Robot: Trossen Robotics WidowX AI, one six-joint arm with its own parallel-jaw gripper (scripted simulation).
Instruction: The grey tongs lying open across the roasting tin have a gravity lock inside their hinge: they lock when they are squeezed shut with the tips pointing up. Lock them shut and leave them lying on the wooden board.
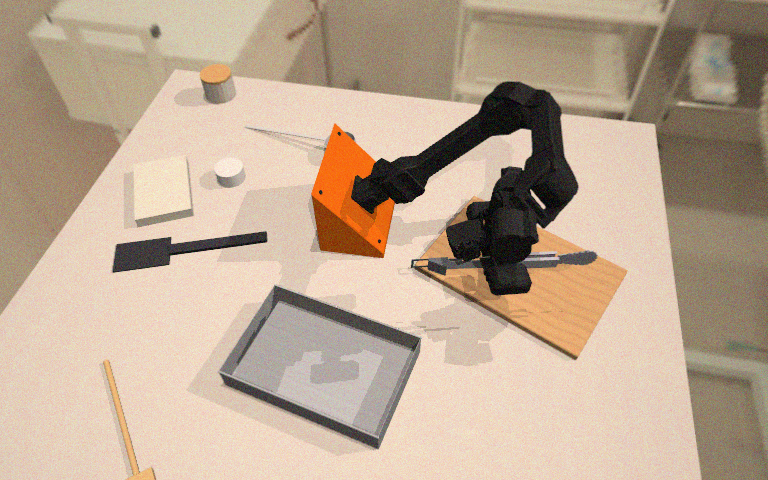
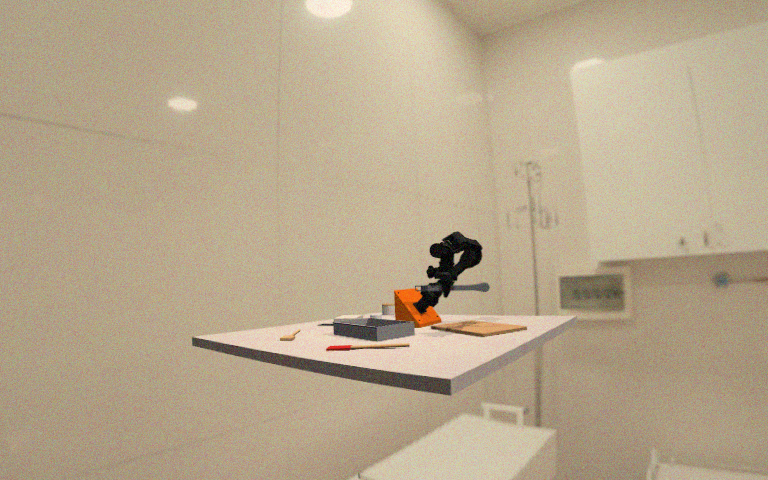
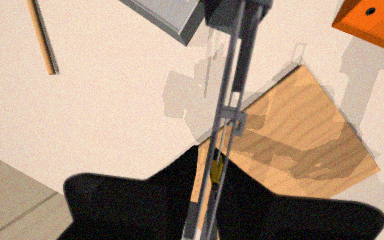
Labels:
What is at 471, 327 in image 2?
A wooden board.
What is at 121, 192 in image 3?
My gripper.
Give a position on a grey roasting tin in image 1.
At 347, 372

